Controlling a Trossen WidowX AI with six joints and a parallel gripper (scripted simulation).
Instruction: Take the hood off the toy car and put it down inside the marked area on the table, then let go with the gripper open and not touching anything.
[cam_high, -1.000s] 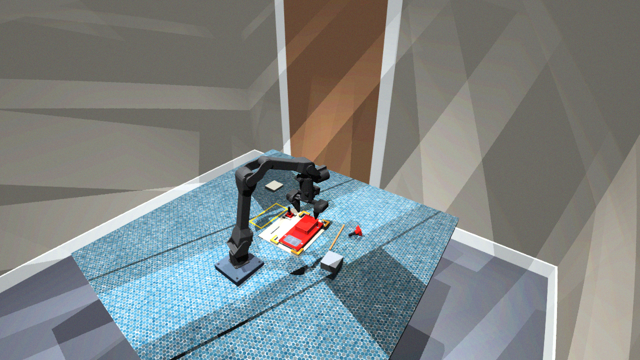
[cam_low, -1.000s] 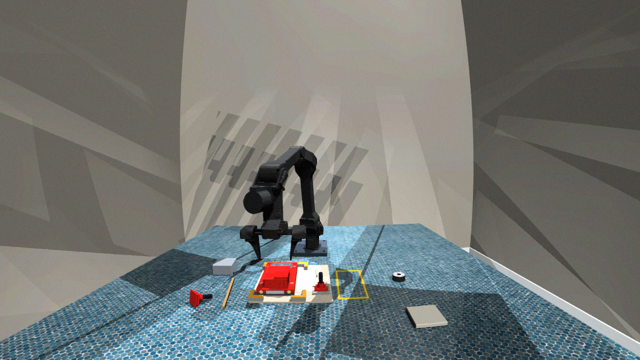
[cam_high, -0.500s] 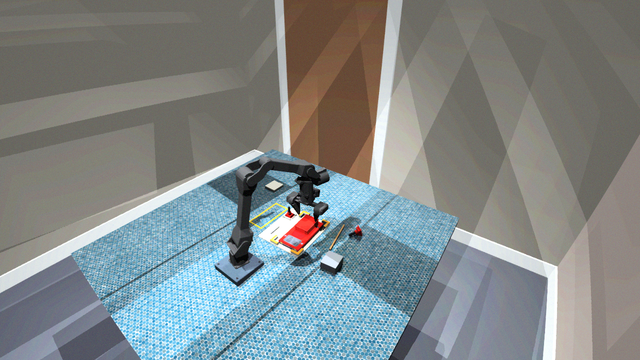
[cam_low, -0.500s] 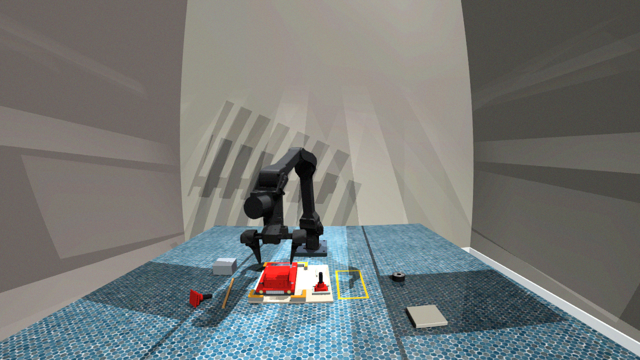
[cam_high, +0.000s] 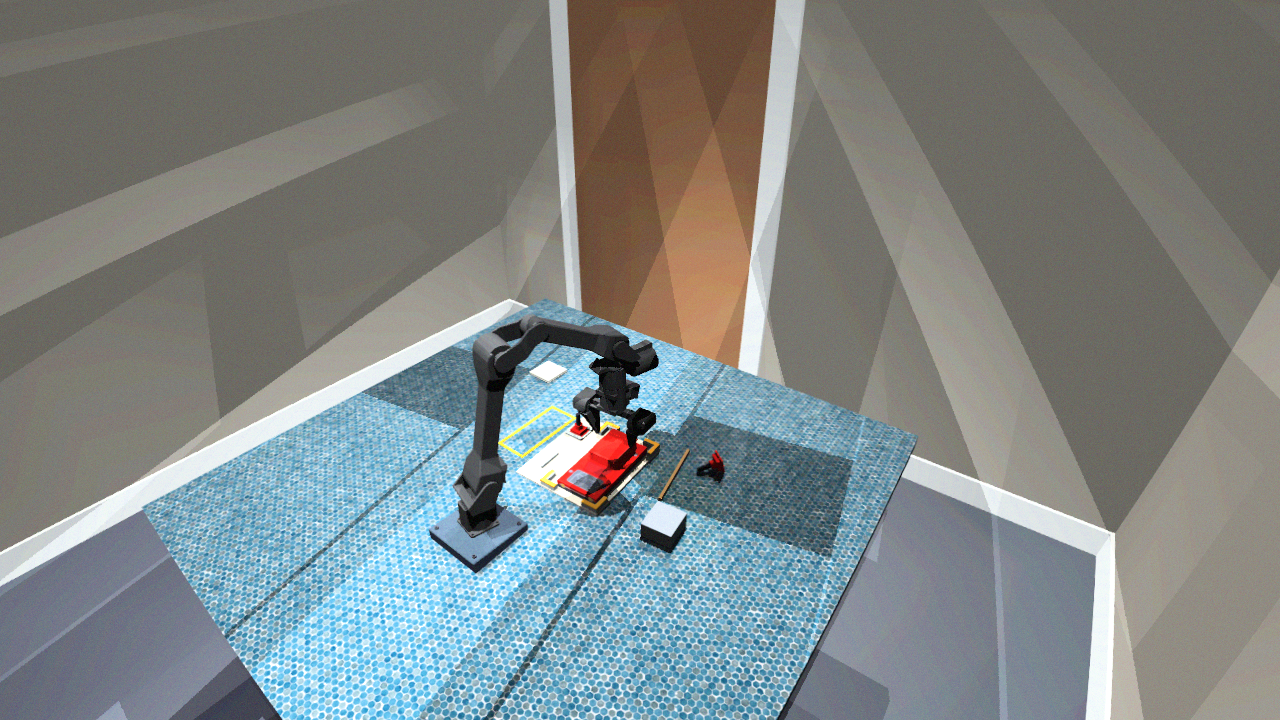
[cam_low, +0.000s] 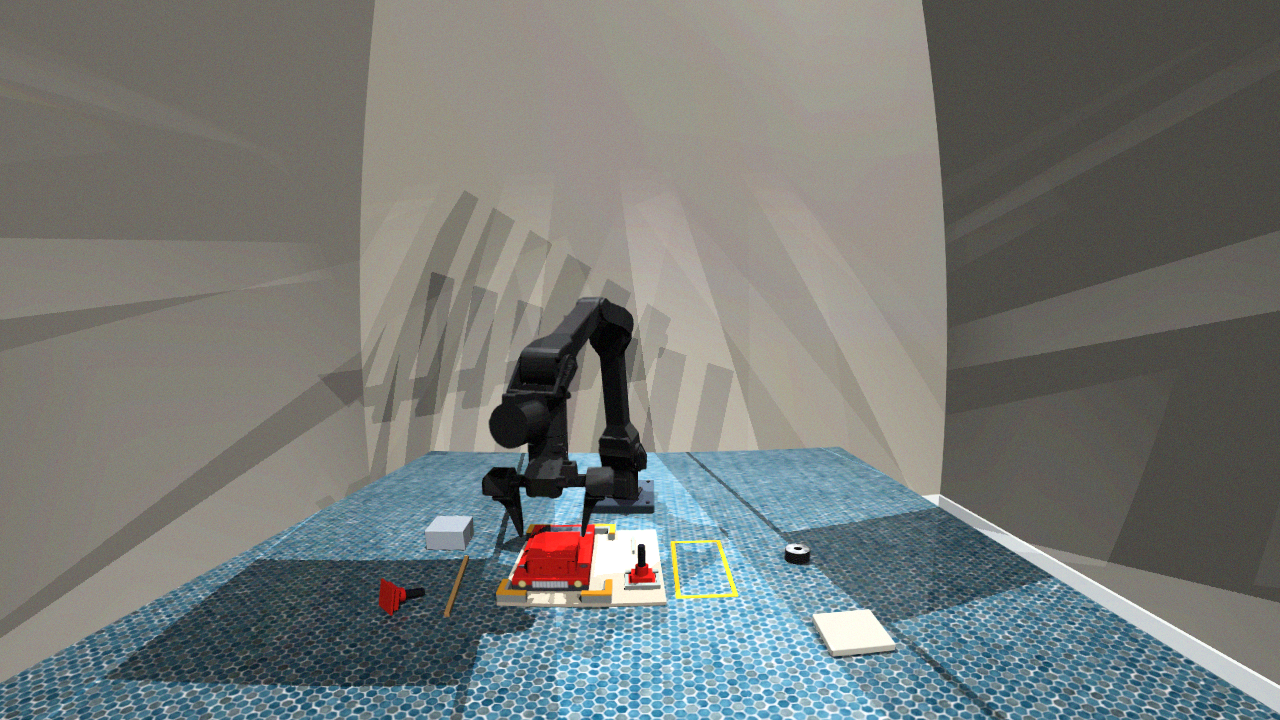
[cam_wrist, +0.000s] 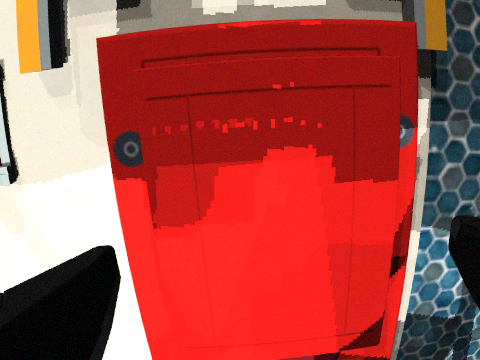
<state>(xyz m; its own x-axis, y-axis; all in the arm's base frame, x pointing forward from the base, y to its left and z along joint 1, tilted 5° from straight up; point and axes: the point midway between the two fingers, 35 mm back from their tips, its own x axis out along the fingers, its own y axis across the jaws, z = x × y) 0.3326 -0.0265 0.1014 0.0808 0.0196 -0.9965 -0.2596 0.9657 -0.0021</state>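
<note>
Right now my gripper tip is 20 mm above the red hood. From my gripper tip the other things lie so: tile 100 mm ahead, 410 mm to the left, 60 mm below; then black ring 110 mm behind, 360 mm to the left, 50 mm below; then wooden stick 70 mm ahead, 120 mm to the right, 60 mm below.
</note>
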